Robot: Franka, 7 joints.
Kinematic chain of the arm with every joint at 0, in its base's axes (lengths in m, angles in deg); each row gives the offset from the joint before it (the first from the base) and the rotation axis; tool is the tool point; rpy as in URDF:
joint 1: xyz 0 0 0.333 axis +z
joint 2: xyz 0 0 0 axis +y
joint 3: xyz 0 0 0.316 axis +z
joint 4: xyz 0.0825 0 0 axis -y
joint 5: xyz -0.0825 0 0.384 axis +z
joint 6: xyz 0 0 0 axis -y
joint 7: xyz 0.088 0 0 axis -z
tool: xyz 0 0 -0.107 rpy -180 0 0
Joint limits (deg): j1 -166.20..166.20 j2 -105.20..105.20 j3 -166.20..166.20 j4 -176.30..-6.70 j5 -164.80..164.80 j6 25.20..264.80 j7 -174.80..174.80
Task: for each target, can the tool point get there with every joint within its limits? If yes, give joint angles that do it. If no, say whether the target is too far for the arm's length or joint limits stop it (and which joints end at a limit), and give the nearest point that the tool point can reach.
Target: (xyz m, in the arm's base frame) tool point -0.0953 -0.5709 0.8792
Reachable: yes | joints -59.80 5.67 -43.12 -68.30 -116.02 138.88 72.93
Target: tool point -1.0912 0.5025 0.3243
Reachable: no: too far | nearest point -0.7792 0.3588 0.3268 | short by 0.343 m
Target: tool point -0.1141 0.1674 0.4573
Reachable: yes | joints -108.38 88.05 -120.60 -159.80 -13.54 78.93 71.19
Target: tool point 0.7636 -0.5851 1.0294
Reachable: no: too far | nearest point 0.5516 -0.4227 0.8361 | short by 0.330 m
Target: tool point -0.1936 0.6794 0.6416
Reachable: yes | joints 95.53 54.84 77.65 -30.09 -120.64 60.84 104.49
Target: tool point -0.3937 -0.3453 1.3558
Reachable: no: too far | nearest point -0.2939 -0.2578 1.0966 | short by 0.291 m
